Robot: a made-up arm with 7 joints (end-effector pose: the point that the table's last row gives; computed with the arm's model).
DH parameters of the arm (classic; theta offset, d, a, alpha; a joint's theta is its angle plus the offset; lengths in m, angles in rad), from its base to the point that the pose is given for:
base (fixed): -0.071 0 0 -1.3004
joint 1: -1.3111 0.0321 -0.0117 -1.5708
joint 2: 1.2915 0 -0.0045 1.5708
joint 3: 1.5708 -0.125 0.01 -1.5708
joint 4: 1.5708 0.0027 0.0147 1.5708
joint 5: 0 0.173 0 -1.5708
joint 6: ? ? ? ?
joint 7: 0 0 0 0
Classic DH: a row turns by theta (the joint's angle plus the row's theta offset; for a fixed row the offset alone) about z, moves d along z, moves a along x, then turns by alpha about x.
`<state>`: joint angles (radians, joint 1 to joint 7).
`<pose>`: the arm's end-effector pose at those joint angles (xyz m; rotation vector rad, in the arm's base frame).
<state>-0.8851 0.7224 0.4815 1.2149 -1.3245 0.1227 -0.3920</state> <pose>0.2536 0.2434 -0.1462 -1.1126 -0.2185 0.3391</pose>
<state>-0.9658 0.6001 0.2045 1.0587 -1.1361 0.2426 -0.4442</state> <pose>0.3018 0.1739 -0.1314 -0.8780 0.0573 -0.0756</pose>
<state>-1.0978 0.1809 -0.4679 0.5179 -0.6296 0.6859 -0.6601</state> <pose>0.2966 -0.0849 -0.0909 -0.1132 0.5747 -1.2614</pose>
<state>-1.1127 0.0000 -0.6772 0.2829 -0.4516 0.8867 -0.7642</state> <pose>0.2344 -0.1628 -0.0672 0.1934 0.6325 -1.6388</pose>
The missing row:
joint 6: -1.5708 0 0.0566 1.5708
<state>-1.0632 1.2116 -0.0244 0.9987 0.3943 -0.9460 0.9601</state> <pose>0.2554 0.2324 0.0390 1.0361 -1.2162 0.8015</pose>
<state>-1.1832 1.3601 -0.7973 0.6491 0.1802 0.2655 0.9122</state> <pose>0.2897 0.2148 0.0131 1.7195 -0.4502 1.0776</pose>
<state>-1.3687 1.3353 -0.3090 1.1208 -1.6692 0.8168 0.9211</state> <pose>0.2518 0.2619 0.0459 -0.6292 0.5743 1.1079</pose>
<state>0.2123 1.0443 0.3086 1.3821 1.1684 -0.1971 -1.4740</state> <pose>-0.0548 0.3440 -0.1647 -0.0536 2.6420 -0.8837</pose>
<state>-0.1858 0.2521 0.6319 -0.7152 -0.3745 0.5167 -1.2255</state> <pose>0.1777 0.1432 0.0043 0.1657 -0.2104 -0.9007</pose>
